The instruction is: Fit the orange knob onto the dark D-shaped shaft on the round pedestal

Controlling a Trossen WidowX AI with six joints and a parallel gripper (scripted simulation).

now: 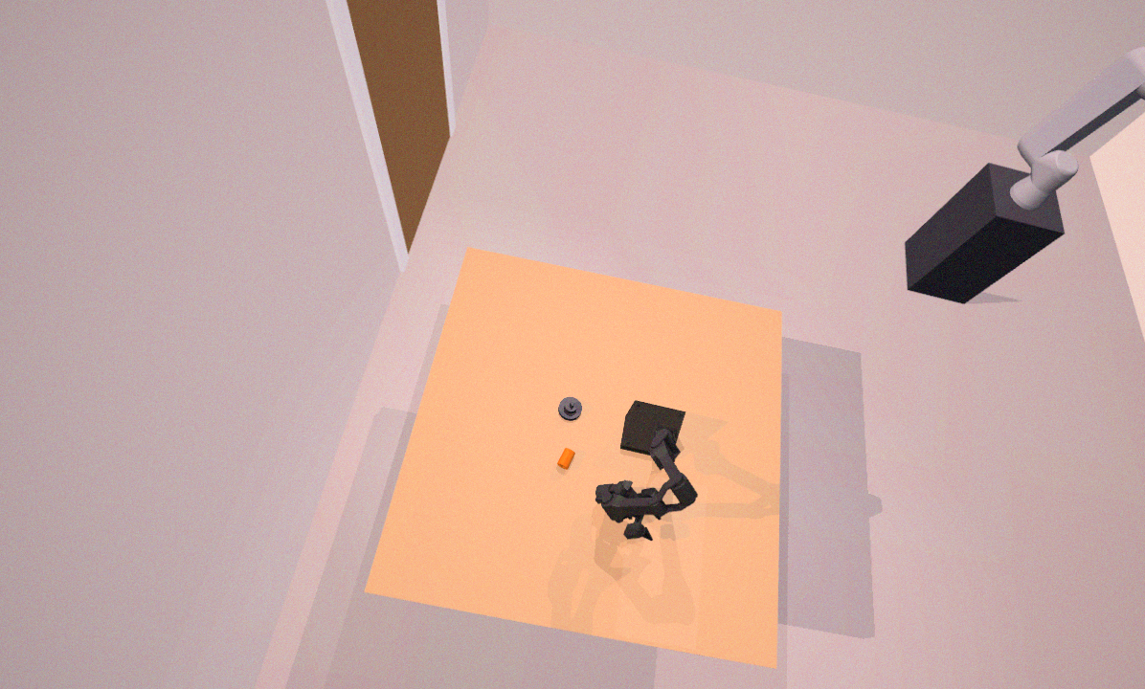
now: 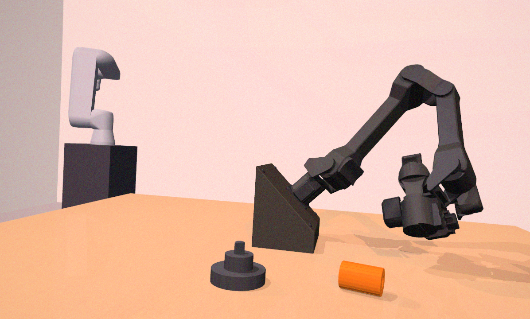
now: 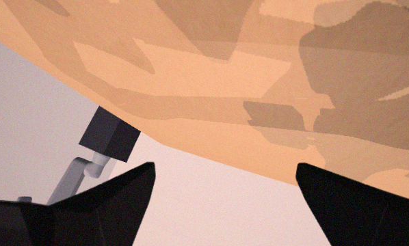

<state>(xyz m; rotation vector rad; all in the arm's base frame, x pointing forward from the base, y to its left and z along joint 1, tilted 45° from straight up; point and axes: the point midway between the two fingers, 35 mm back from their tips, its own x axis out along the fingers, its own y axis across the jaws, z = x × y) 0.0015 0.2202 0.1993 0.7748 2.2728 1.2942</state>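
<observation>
Now: gripper tip 330 mm short of the orange knob, 170 mm to the left of it and 40 mm above it. Round my gripper tip: round dark pedestal (360 mm to the right, 360 mm ahead, 30 mm below).
</observation>
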